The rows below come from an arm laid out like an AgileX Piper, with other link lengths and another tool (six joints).
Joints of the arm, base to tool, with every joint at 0 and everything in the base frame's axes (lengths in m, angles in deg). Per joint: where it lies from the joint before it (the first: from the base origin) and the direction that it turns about. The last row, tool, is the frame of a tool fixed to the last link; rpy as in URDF.
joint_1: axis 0 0 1 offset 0 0 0.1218
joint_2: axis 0 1 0 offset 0 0 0
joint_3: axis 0 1 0 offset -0.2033 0 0.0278
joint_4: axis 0.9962 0 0.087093 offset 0.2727 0 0.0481
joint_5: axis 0 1 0 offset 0 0 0
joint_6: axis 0.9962 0 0.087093 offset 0.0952 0 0.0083
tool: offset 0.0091 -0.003 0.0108 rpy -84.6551 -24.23 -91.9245
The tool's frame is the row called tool.
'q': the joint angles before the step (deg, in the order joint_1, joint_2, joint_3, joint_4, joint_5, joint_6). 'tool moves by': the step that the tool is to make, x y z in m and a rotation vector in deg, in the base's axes. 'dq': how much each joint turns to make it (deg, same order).
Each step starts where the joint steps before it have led.
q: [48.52 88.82 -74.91 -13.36 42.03 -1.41]
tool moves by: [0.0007 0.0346 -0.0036 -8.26 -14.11 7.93]
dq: [5.50 6.23 -4.10 -18.83 -3.99 3.22]
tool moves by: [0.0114 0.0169 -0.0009 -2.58 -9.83 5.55]
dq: [0.39 4.14 -2.46 -11.54 -6.10 1.45]
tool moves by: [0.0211 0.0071 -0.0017 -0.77 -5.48 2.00]
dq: [-1.96 4.53 -3.83 -6.63 -4.29 1.15]
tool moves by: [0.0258 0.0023 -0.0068 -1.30 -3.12 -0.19]
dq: [-2.55 5.42 -4.96 -4.08 -2.06 0.41]
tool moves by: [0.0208 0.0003 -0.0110 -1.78 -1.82 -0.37]
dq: [-2.00 4.75 -3.95 -2.89 -1.16 0.03]
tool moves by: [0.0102 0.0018 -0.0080 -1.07 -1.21 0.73]
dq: [-0.95 2.81 -2.09 -2.02 -1.42 0.02]
